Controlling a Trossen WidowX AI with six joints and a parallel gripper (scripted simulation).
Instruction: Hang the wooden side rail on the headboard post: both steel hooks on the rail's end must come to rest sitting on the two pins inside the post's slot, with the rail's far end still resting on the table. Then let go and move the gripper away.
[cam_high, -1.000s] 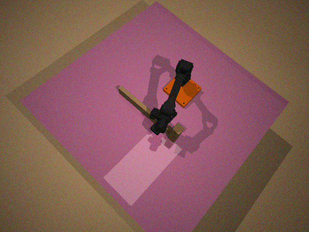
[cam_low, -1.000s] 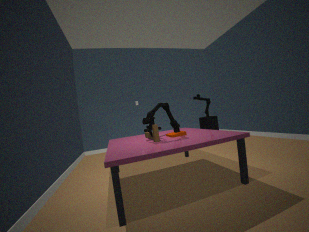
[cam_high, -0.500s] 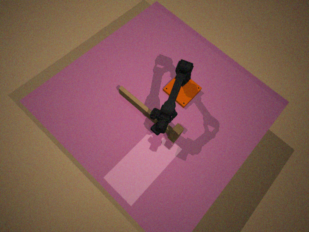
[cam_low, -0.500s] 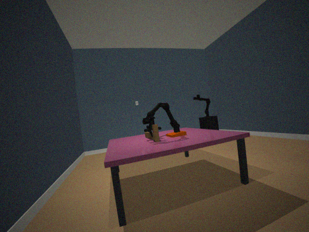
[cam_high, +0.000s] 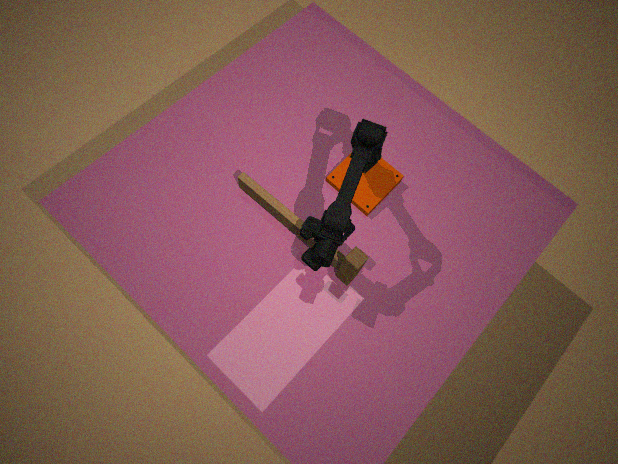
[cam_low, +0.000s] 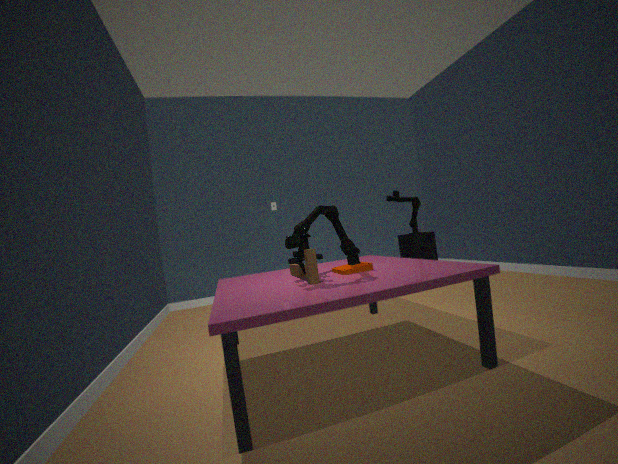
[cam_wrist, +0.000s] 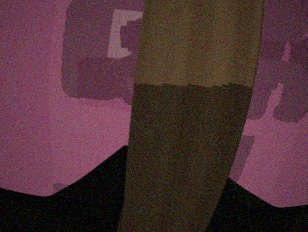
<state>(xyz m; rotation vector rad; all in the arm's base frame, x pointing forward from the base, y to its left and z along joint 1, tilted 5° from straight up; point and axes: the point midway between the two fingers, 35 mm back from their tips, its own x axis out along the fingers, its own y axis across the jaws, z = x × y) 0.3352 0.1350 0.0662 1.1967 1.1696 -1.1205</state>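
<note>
Right now my gripper tip is 9 cm to the right of the headboard post and 4 cm below it.
</note>
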